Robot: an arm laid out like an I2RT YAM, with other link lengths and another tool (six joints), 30 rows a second.
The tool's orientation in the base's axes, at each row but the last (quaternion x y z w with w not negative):
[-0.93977 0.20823 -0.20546 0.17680]
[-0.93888 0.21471 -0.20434 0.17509]
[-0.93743 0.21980 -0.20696 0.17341]
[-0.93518 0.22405 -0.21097 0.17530]
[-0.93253 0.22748 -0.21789 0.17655]
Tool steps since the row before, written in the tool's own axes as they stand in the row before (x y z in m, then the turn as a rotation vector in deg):
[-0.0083 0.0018 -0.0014 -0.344 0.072 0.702]
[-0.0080 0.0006 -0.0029 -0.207 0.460 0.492]
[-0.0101 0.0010 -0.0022 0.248 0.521 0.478]
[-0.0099 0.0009 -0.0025 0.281 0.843 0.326]
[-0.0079 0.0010 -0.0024 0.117 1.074 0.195]
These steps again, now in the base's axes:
[-0.0081 0.0020 -0.0022 0.015 0.272 -0.736]
[-0.0081 0.0026 -0.0002 -0.097 -0.173 -0.676]
[-0.0096 0.0035 -0.0017 0.247 -0.447 -0.548]
[-0.0095 0.0035 -0.0014 0.091 -0.769 -0.544]
[-0.0078 0.0026 -0.0010 -0.184 -0.910 -0.586]

